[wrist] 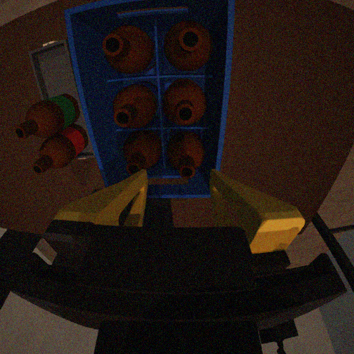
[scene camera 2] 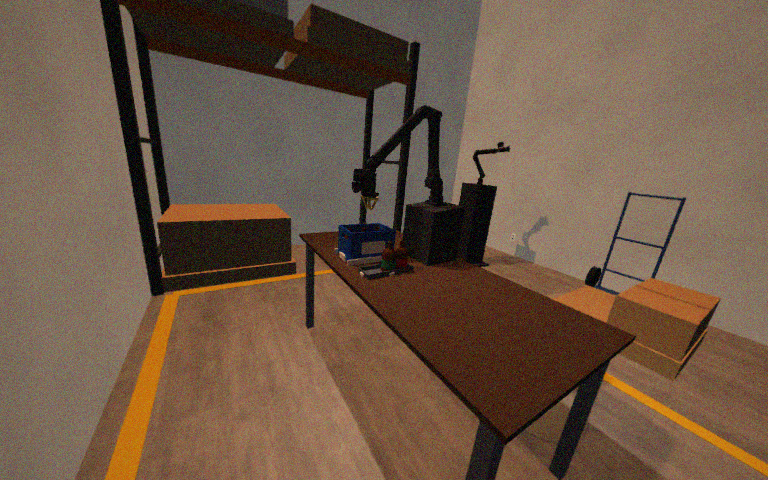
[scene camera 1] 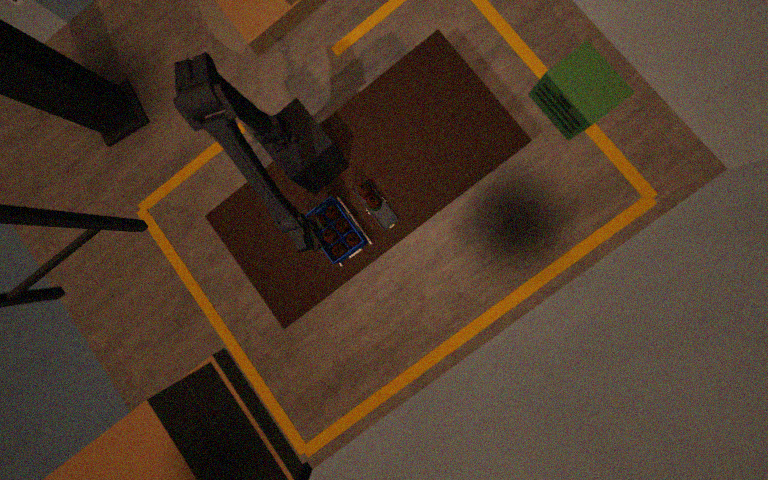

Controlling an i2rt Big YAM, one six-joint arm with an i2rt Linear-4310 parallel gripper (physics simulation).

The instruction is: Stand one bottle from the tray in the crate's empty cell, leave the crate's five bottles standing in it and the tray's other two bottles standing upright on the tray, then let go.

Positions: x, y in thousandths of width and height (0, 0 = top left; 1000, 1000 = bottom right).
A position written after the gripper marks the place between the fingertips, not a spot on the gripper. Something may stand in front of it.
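Brown bottle (wrist: 521, 290), visible. Green-labelled bottle (wrist: 129, 335), visible. The gripper (wrist: 504, 496), likewise.
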